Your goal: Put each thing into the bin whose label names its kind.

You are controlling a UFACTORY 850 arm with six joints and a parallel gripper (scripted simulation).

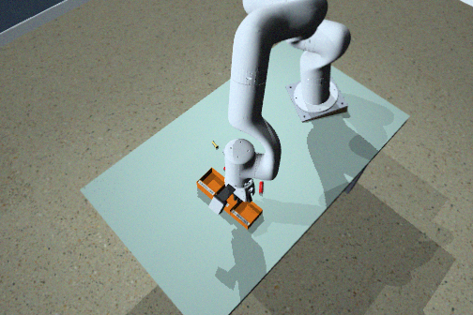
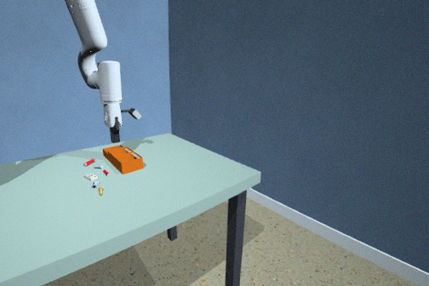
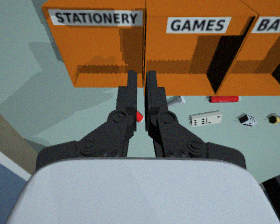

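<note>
My hand is 150 mm past the white domino, 110 mm to the left of it and 90 mm above it. Round my hand: grey bolt 100 mm behind, 90 mm below, 50 mm to the right; then orange bin row 70 mm below, 50 mm to the right; then grey piece 190 mm to the right, 160 mm behind, 90 mm below.
</note>
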